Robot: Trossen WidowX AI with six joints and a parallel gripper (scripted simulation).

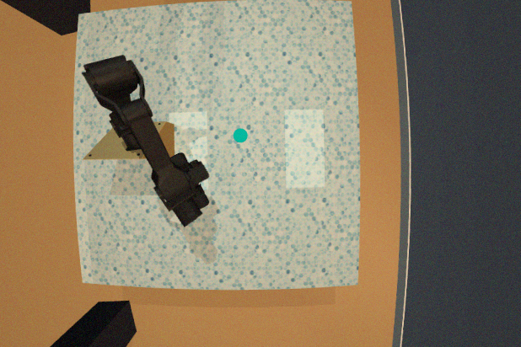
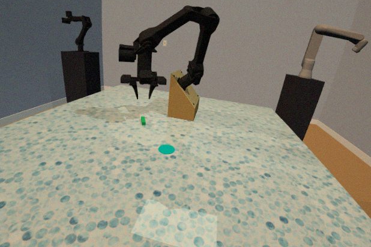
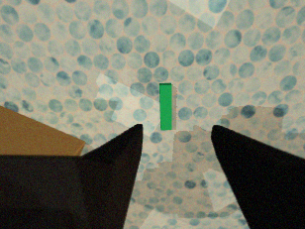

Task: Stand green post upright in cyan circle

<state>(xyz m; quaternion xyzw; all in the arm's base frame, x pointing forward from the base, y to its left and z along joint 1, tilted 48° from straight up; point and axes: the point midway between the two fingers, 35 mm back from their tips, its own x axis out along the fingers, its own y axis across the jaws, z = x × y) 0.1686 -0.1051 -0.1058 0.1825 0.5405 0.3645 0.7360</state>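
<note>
Right now the green post is 12 cm below my gripper tip, 2 cm behind it and 1 cm to the right of it. Also, from my gripper tip: cyan circle (17 cm ahead, 14 cm to the left, 12 cm below).
</note>
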